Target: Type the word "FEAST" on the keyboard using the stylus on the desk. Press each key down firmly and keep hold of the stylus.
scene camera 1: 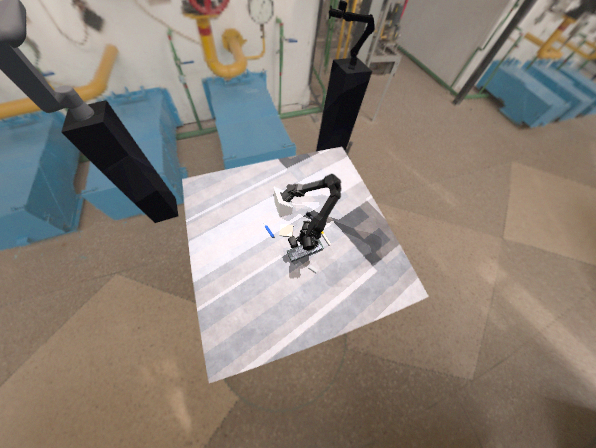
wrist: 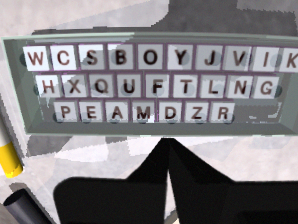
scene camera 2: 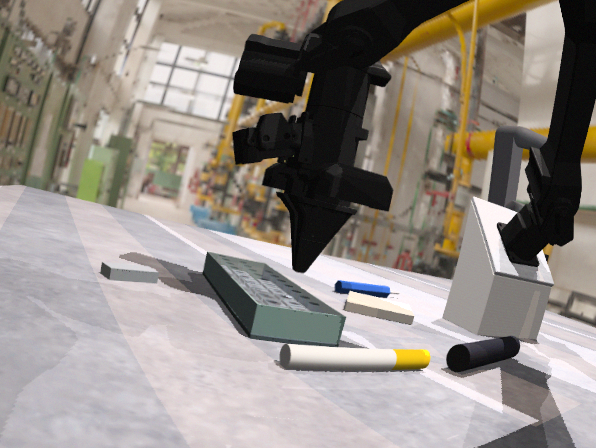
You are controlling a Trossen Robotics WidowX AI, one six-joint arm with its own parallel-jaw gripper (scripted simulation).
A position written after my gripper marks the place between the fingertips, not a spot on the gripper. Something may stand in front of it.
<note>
My gripper (scene camera 2: 298,272) is shut, holding nothing. Also in view: a cream block (scene camera 2: 368,305) and a grey block (scene camera 2: 114,271).
My gripper also shows in the wrist view (wrist: 167,143). The wrist view does not show the grey block: it is out of frame.
</note>
